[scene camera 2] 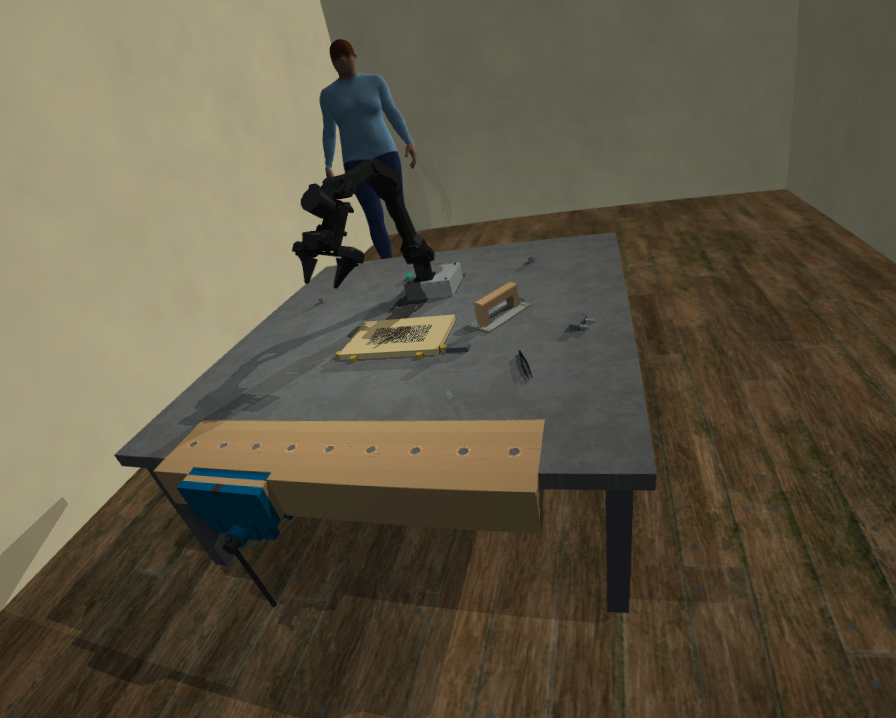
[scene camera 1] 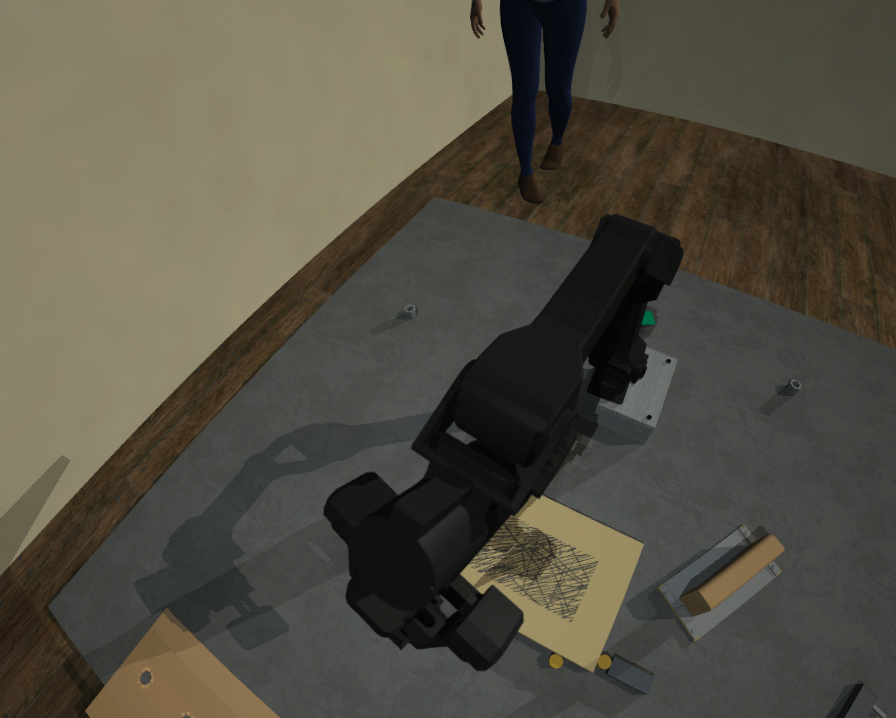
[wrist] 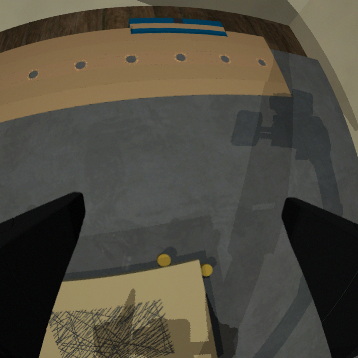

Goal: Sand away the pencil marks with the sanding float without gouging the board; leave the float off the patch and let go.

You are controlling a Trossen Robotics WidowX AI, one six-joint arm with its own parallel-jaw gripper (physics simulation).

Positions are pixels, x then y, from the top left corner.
Labels:
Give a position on a wooden bench rail with holes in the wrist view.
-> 106,76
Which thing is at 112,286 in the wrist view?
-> A pale board.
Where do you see a pale board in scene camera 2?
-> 442,325

